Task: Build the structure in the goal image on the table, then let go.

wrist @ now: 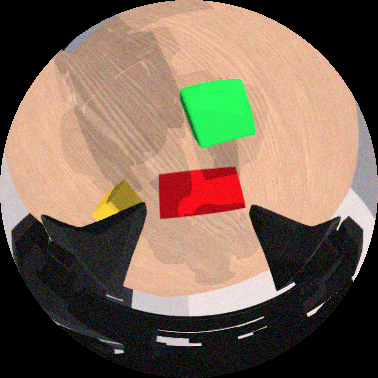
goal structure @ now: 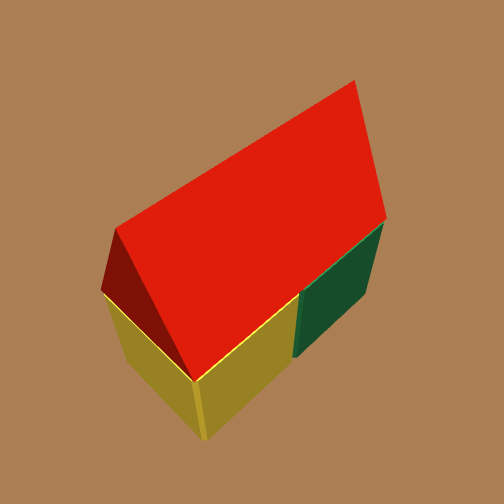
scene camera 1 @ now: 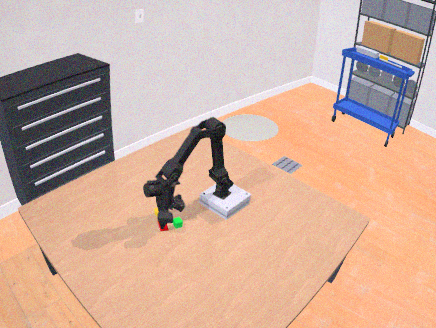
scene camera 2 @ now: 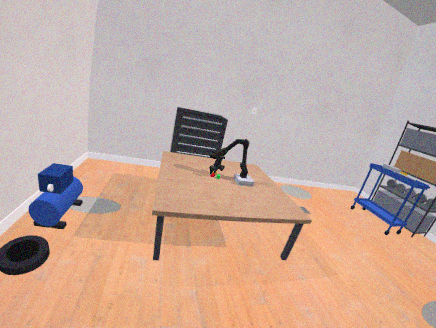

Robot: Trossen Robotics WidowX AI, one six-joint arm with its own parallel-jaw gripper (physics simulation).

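Pixels of known places: gripper, fingertip midpoint: point(wrist: 200, 209) point(scene camera 1: 161, 222) point(scene camera 2: 212, 173); arm's base at its link origin: point(scene camera 1: 221, 193) point(scene camera 2: 243, 176).
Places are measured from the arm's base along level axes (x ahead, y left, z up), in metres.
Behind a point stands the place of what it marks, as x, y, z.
Observation:
A red block point(scene camera 1: 163, 227) point(scene camera 2: 213, 175) @(0.295, -0.086, -0.045) point(wrist: 200, 194) @(0.292, -0.100, -0.038) lies on the table, its long side running from one fingertip towards the other in the wrist view. A green cube point(scene camera 1: 178, 223) @(0.263, -0.041, -0.028) point(scene camera 2: 218, 176) @(0.257, -0.040, -0.032) point(wrist: 221, 112) @(0.254, -0.056, -0.023) stands apart from it on the table. A yellow block point(scene camera 1: 156, 211) @(0.270, -0.165, -0.026) point(wrist: 122, 199) @(0.251, -0.145, -0.035) shows beside the red block, partly hidden behind one finger in the wrist view; I cannot make it out in scene camera 2. My gripper point(scene camera 1: 163, 223) @(0.301, -0.108, -0.035) point(wrist: 200, 209) @(0.301, -0.108, -0.035) is open and empty, low above the table close to the red block, with its fingertips beyond the block's two ends in the wrist view.
The arm's pale base point(scene camera 1: 226, 202) @(0.040, 0.052, 0.000) point(scene camera 2: 244, 181) @(0.027, 0.094, -0.008) stands on the wooden table point(scene camera 1: 225, 270) @(0.340, 0.257, -0.056) point(scene camera 2: 200, 202) @(0.562, 0.421, -0.056). Behind the table is a dark drawer cabinet point(scene camera 1: 60, 125) point(scene camera 2: 200, 131). A blue cart point(scene camera 1: 367, 117) stands on the floor well away.

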